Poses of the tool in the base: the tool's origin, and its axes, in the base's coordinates. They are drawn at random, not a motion.
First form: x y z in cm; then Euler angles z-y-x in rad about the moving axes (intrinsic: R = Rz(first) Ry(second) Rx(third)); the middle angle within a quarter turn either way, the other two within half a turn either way.
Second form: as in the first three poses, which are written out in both.
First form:
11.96 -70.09 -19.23 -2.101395 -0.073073 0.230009
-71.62 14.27 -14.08 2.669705 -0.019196 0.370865
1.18 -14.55 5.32 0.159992 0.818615 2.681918
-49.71 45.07 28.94 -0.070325 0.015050 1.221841
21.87 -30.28 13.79 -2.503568 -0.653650 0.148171
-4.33 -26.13 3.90 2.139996 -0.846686 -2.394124
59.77 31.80 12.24 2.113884 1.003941 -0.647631
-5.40 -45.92 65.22 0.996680 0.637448 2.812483
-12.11 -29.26 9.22 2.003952 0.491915 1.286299
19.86 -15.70 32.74 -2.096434 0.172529 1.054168
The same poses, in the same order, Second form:
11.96 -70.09 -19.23 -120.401 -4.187 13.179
-71.62 14.27 -14.08 152.963 -1.100 21.249
1.18 -14.55 5.32 9.167 46.903 153.663
-49.71 45.07 28.94 -4.029 0.862 70.006
21.87 -30.28 13.79 -143.444 -37.451 8.490
-4.33 -26.13 3.90 122.613 -48.512 -137.173
59.77 31.80 12.24 121.117 57.522 -37.107
-5.40 -45.92 65.22 57.106 36.523 161.143
-12.11 -29.26 9.22 114.818 28.185 73.700
19.86 -15.70 32.74 -120.117 9.885 60.399

